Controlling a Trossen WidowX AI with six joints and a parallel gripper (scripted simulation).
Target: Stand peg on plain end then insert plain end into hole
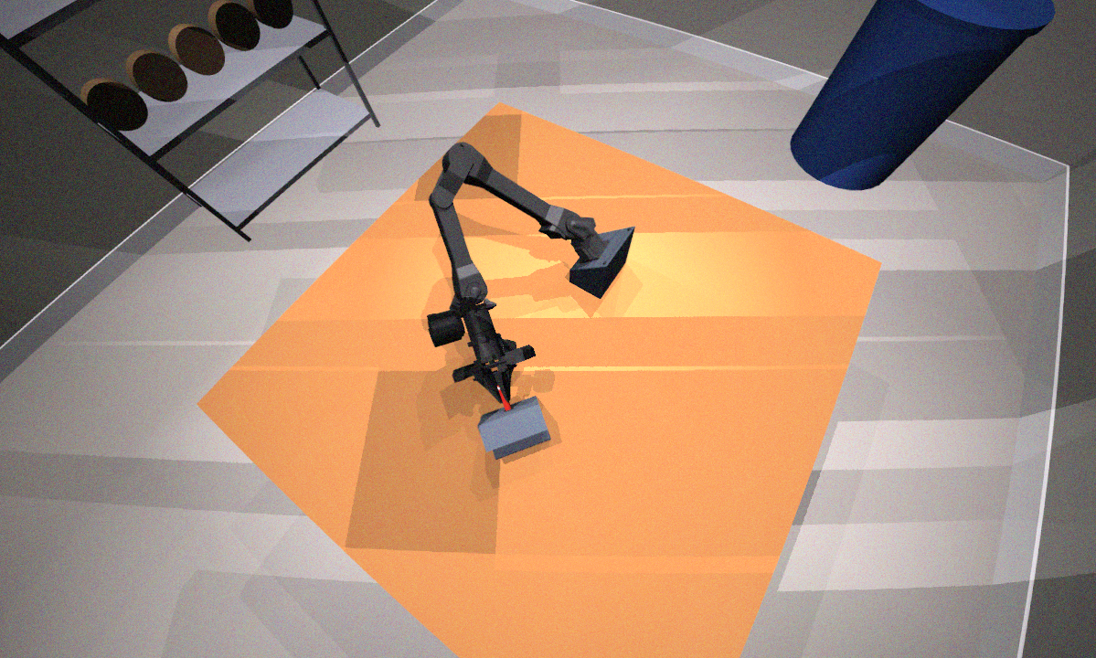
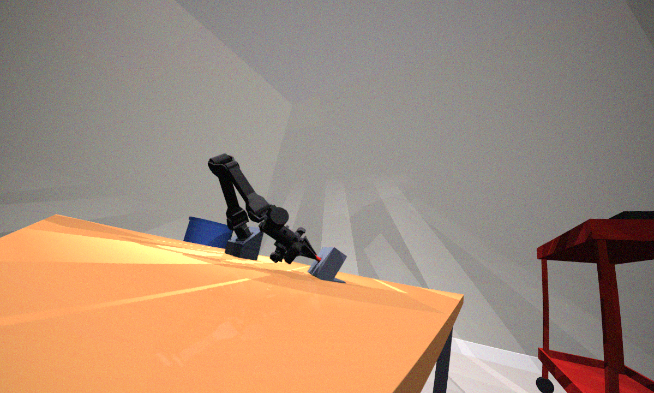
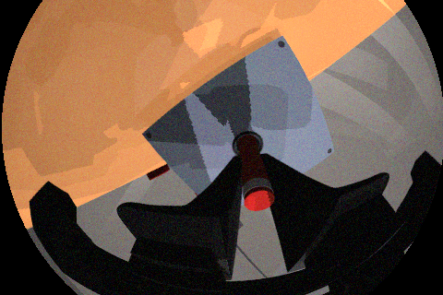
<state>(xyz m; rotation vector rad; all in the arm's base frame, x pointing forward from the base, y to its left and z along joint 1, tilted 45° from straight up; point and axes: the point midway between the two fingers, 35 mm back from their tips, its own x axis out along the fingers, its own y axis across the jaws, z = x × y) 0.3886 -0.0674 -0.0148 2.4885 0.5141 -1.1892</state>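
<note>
The sloped grey-blue panel is 3 cm ahead of my gripper tip, 3 cm to the left of it and 2 cm below it. From my gripper tip the other things lie so: red peg: 1 cm behind, 1 cm to the right.
</note>
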